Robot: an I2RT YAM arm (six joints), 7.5 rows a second.
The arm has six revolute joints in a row. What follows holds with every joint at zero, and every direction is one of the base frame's.
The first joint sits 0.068 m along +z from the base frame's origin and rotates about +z.
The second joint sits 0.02 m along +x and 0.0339 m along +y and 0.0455 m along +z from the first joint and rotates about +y.
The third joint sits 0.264 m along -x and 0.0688 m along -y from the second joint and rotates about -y.
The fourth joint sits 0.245 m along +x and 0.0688 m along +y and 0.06 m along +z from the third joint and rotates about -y.
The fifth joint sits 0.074 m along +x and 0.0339 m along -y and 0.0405 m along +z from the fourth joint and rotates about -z.
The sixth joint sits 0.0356 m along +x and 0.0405 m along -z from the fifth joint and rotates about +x.
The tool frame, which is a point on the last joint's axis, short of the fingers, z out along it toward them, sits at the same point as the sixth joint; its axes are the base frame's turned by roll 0, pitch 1.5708 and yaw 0 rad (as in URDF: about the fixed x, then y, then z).
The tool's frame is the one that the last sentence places.
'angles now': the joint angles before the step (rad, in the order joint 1, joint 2, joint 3, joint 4, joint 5, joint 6). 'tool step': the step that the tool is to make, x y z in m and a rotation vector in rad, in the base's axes. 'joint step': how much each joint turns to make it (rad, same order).
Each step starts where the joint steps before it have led.
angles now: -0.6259 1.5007 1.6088 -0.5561 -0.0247 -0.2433
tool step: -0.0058 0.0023 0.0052 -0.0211 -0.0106 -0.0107
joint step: -0.0034 -0.0216 -0.0064 0.0056 0.0112 -0.0068
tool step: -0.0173 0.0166 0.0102 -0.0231 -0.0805 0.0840
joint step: 0.0003 -0.0942 -0.0702 0.0545 -0.0883 -0.0051
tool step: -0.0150 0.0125 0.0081 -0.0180 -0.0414 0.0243
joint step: 0.0014 -0.0689 -0.0368 0.0122 -0.0248 0.0019
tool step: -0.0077 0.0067 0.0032 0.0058 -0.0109 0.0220
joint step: 0.0002 -0.0317 -0.0108 -0.0148 -0.0241 0.0042
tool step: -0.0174 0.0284 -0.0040 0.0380 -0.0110 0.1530
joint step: 0.0341 -0.1043 -0.0770 -0.0401 -0.1246 0.0000
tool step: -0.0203 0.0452 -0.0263 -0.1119 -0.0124 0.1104
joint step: 0.1340 -0.1914 -0.2241 0.0791 0.0482 -0.0827
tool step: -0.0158 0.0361 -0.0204 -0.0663 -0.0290 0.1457
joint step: 0.1425 -0.1402 -0.1499 0.0503 0.0091 -0.0509
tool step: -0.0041 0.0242 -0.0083 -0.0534 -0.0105 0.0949
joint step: 0.1374 -0.0517 -0.0544 0.0184 0.0520 -0.0396
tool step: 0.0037 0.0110 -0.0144 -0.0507 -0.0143 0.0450
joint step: 0.0734 -0.0178 -0.0723 0.0697 0.0374 -0.0420
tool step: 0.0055 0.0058 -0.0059 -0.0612 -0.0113 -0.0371
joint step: 0.0555 0.0079 -0.0288 0.0495 0.1021 -0.0420
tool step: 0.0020 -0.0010 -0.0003 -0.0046 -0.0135 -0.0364
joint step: 0.0027 0.0047 -0.0064 0.0248 0.0392 0.0029
